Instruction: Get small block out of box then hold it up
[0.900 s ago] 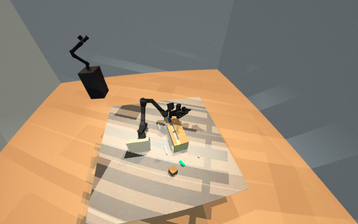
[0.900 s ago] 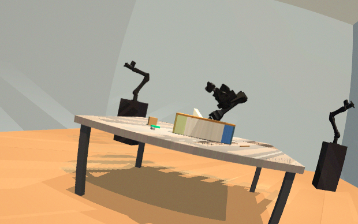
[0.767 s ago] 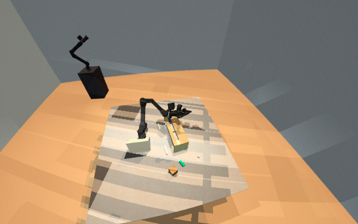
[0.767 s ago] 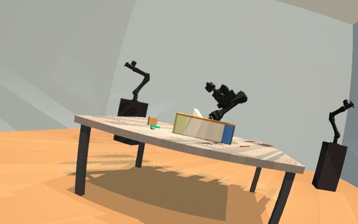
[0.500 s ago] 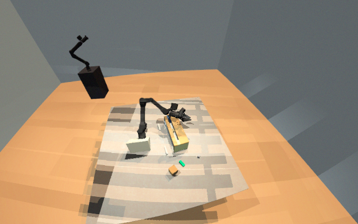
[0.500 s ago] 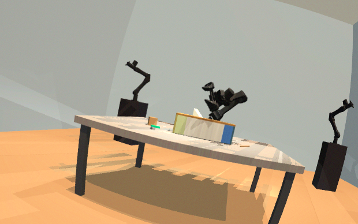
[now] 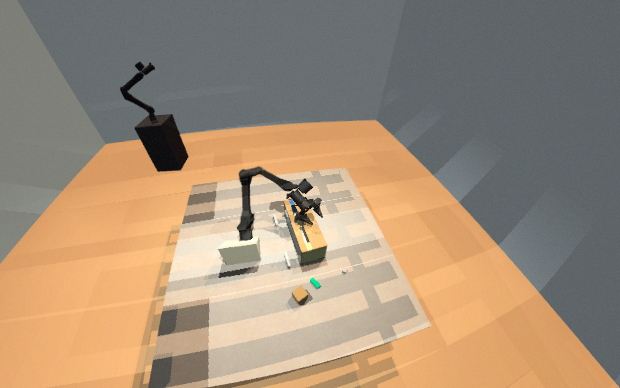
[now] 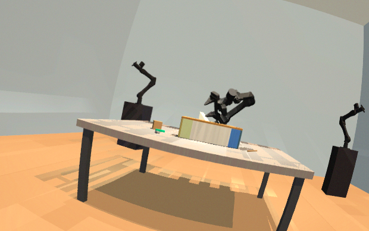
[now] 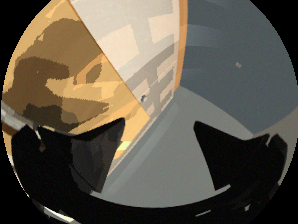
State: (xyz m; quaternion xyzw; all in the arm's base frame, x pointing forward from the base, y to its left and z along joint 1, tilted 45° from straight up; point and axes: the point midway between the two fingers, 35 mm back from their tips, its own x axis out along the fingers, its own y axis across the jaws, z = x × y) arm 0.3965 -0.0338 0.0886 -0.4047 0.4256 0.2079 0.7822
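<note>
My gripper tip is now 100 mm past the tan block, 50 mm to the right of it and 100 mm above it. Round my gripper tip: green piece: 40 mm behind, 270 mm to the right, 180 mm below; grey item: 130 mm ahead, 220 mm to the right, 180 mm below.
</note>
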